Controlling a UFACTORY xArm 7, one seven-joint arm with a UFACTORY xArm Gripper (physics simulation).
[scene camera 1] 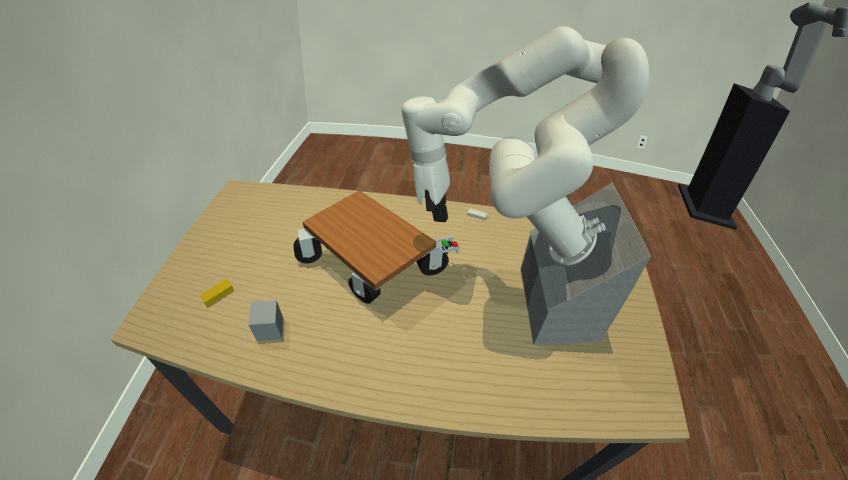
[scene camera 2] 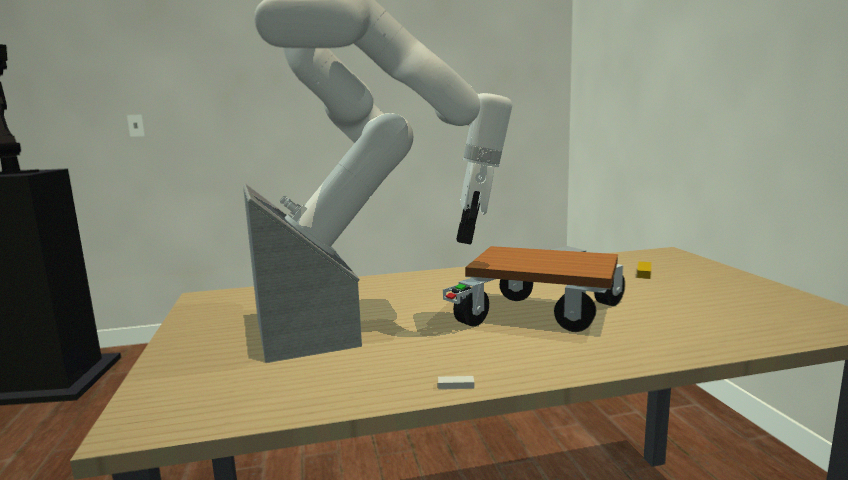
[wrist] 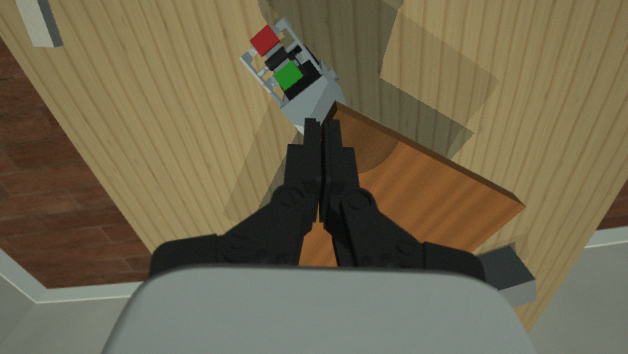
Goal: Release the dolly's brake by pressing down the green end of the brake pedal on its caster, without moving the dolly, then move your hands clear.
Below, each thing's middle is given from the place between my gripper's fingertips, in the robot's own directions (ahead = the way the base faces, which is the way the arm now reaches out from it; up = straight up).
Scene:
The braked caster (scene camera 2: 477, 284) is 10 mm ahead of my hand and 130 mm below it. Also, from my hand: dolly (scene camera 2: 517, 268): 170 mm ahead, 30 mm to the left, 120 mm below; then grey block (scene camera 1: 265, 318): 350 mm ahead, 320 mm to the left, 150 mm below.

